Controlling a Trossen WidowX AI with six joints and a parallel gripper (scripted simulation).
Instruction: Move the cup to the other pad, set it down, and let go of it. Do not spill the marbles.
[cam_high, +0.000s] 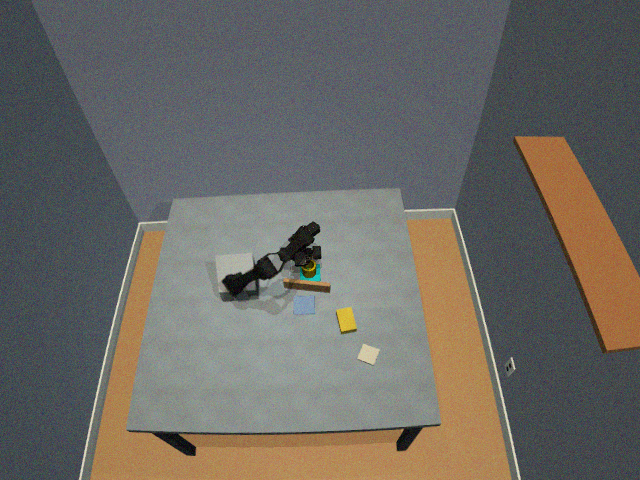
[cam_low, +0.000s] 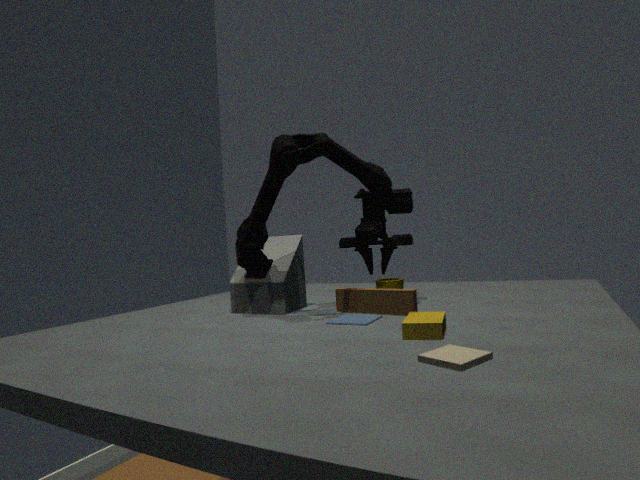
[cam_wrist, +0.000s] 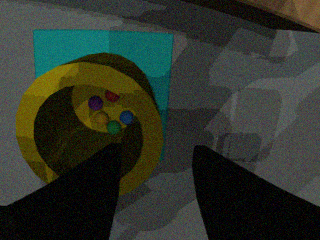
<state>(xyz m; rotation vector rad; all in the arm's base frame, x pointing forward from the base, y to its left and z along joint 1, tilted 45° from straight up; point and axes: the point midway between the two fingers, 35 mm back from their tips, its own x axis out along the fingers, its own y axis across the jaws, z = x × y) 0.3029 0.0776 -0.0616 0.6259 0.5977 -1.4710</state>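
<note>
Now: gripper tip 3 cm short of the yellow cup and 5 cm above it. Round my gripper tip: cyan pad: 4 cm ahead, 9 cm below; light blue pad: 17 cm to the right, 9 cm below; brown bar: 2 cm ahead, 9 cm to the right, 7 cm below.
</note>
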